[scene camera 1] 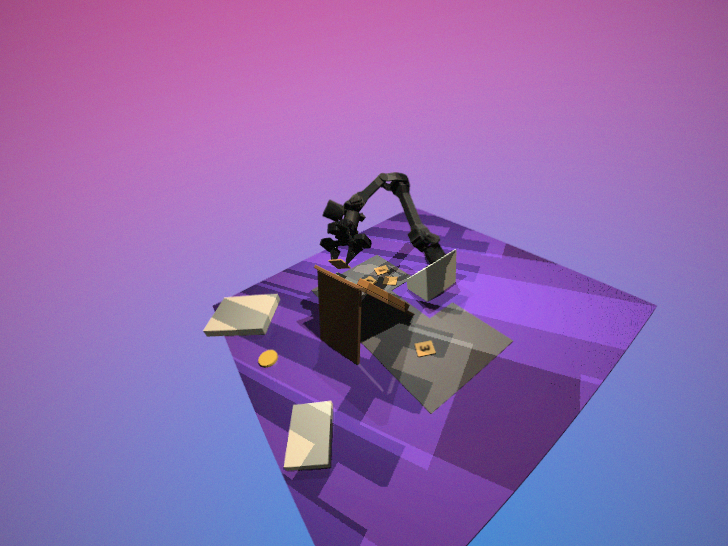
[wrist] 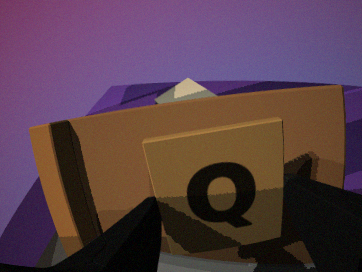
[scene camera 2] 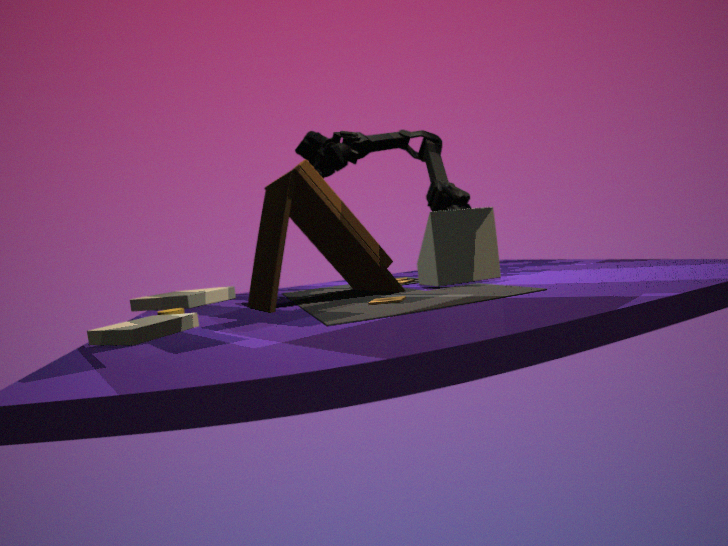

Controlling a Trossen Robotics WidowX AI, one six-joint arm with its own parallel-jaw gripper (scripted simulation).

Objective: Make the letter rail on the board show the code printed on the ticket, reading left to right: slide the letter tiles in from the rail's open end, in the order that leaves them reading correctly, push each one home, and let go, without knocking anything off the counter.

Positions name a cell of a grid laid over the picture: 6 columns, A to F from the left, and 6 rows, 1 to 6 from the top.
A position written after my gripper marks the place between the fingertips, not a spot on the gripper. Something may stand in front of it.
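Note:
There is a slanted brown board (scene camera 2: C3) in what I see, and the board appears in scene camera 1 (scene camera 1: C4) and in the wrist view (wrist: B4) as well. My gripper (scene camera 2: C3) is visible too; I also find it in scene camera 1 (scene camera 1: C3), and the wrist view shows it (wrist: D5).

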